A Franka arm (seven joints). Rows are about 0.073 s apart.
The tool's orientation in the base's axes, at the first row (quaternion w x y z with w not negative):
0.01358 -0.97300 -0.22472 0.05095
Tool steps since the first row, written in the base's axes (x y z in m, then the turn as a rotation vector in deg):
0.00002 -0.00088 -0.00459 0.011 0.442 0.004
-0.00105 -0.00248 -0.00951 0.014 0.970 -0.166
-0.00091 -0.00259 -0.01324 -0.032 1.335 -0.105
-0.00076 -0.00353 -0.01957 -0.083 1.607 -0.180
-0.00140 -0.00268 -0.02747 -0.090 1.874 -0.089
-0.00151 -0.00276 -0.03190 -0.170 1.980 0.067
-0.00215 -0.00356 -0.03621 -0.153 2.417 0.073
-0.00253 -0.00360 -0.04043 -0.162 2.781 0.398
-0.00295 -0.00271 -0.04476 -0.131 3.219 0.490
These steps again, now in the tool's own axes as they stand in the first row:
0.00006 0.00103 0.00456 0.203 -0.393 -0.004
-0.00114 0.00224 0.00956 0.453 -0.857 0.167
-0.00072 0.00258 0.01325 0.567 -1.208 0.112
-0.00041 0.00381 0.01953 0.648 -1.471 0.193
0.00013 0.00315 0.02746 0.750 -1.719 0.105
0.00041 0.00340 0.03187 0.710 -1.857 -0.042
-0.00011 0.00405 0.03622 0.917 -2.242 -0.048
-0.00008 0.00413 0.04046 1.038 -2.589 -0.369
0.00034 0.00336 0.04481 1.249 -2.974 -0.462

